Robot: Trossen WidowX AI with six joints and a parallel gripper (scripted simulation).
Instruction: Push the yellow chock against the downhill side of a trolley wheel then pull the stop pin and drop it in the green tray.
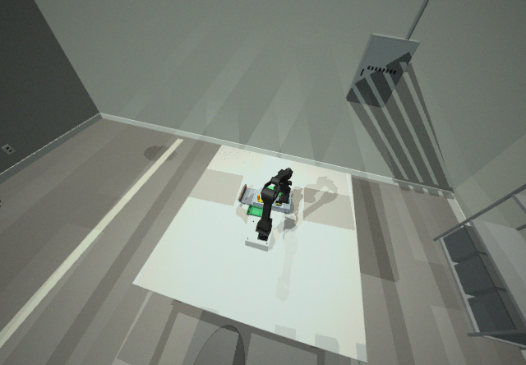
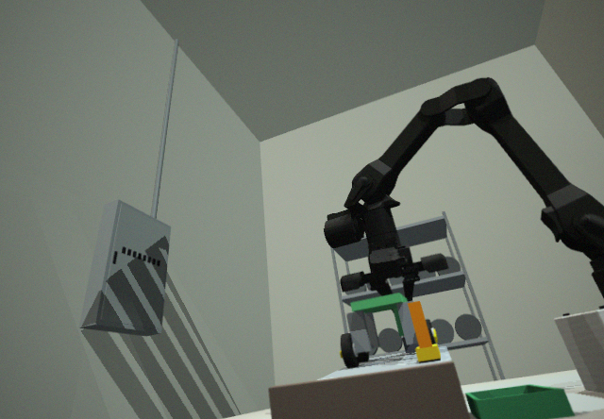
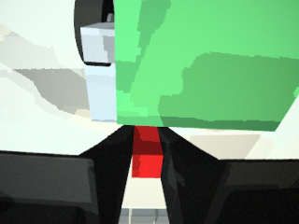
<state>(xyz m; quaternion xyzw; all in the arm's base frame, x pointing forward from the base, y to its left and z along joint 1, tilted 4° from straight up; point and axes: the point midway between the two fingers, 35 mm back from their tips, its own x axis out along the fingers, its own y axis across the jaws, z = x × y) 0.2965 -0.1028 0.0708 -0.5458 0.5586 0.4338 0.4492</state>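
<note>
Now: the yellow chock 3 cm behind my gripper tip, 18 cm to the left of it and 5 cm below it. Round my gripper tip: red-headed stop pin right at my gripper tip; then green-topped trolley 2 cm ahead, 9 cm to the left, 2 cm below; then grey ramp 2 cm ahead, 10 cm to the left, 8 cm below.
</note>
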